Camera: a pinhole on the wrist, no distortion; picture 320 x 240 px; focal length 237.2 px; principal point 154.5 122.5 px. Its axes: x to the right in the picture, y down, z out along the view. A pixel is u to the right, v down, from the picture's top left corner.
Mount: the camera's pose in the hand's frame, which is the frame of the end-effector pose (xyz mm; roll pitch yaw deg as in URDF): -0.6 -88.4 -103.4 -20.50 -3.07 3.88
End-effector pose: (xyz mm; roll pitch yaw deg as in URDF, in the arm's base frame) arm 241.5 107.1 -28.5 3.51 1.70 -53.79
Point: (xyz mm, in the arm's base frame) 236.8 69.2 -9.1
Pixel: 221.5 147.4
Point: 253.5 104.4 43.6
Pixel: 183.1 161.8
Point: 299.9 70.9 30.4
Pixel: 254.1 186.3
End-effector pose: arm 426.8 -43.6 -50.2 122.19 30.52 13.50
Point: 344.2 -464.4 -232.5
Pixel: 144.3 74.5
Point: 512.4 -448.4 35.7
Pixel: 152.0 213.4
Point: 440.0 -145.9 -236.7
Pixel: 248.0 30.4
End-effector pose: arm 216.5 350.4 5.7 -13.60 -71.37 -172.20
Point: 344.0 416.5 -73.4
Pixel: 25.5 66.7
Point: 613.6 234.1 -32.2
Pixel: 100.5 122.4
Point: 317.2 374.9 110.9
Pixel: 241.5 81.7
